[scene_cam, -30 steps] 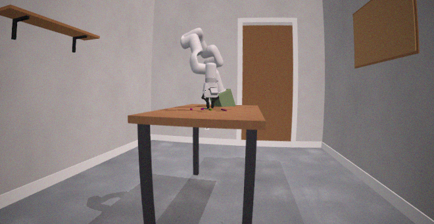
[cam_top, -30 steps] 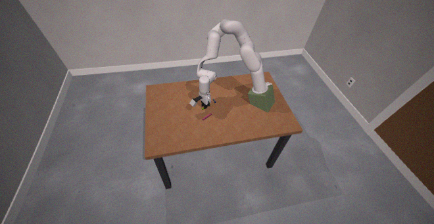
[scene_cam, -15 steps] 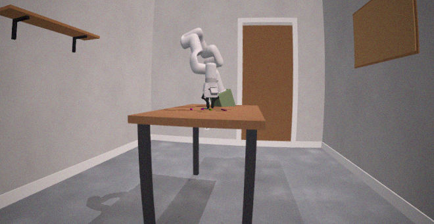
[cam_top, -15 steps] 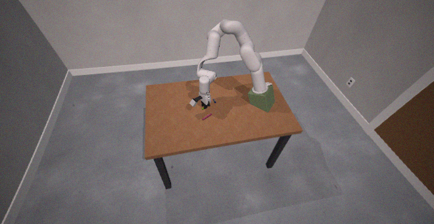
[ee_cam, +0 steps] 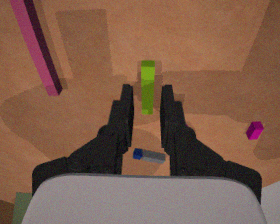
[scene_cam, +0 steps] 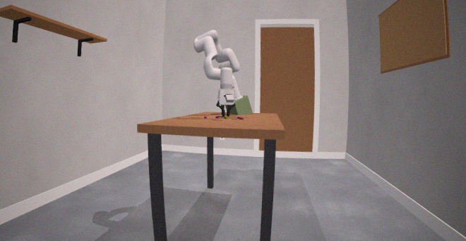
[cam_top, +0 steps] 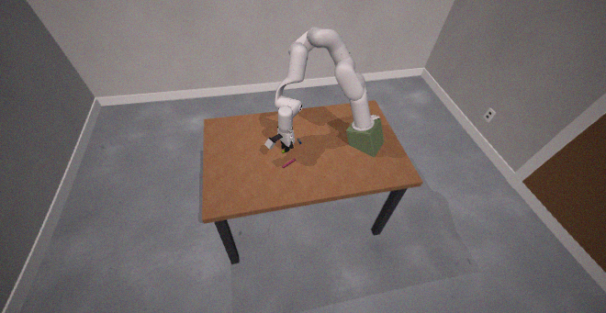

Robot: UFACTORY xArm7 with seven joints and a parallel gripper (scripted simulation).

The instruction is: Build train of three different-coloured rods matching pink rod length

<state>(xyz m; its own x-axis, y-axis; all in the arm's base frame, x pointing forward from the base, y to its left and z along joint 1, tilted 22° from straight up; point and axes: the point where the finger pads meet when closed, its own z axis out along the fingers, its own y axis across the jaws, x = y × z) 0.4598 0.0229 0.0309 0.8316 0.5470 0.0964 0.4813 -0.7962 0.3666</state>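
Now: hand 3 cm above the lime rod. Round my hand: pink rod: 9 cm to the left, 3 cm below; grey rod: 9 cm behind, 6 cm to the right, 3 cm below; blue rod: 10 cm behind, 4 cm to the right, 3 cm below.
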